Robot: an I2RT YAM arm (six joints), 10 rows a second.
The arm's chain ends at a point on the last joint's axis. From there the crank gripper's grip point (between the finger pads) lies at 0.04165 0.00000 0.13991 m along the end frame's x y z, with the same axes.
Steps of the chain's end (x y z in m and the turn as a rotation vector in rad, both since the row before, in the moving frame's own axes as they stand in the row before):
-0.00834 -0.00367 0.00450 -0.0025 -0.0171 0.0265
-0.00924 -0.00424 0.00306 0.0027 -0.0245 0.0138
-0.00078 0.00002 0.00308 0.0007 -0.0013 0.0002
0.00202 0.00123 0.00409 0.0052 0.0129 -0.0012
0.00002 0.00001 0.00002 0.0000 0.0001 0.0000
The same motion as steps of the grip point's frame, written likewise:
-0.01076 -0.00225 0.00519 -0.0025 -0.0171 0.0265
-0.01268 -0.00407 0.00404 0.0027 -0.0245 0.0138
-0.00096 -0.00007 0.00313 0.0007 -0.0013 0.0002
0.00382 0.00045 0.00354 0.0052 0.0129 -0.0012
0.00003 0.00001 0.00002 0.0000 0.0001 0.0000

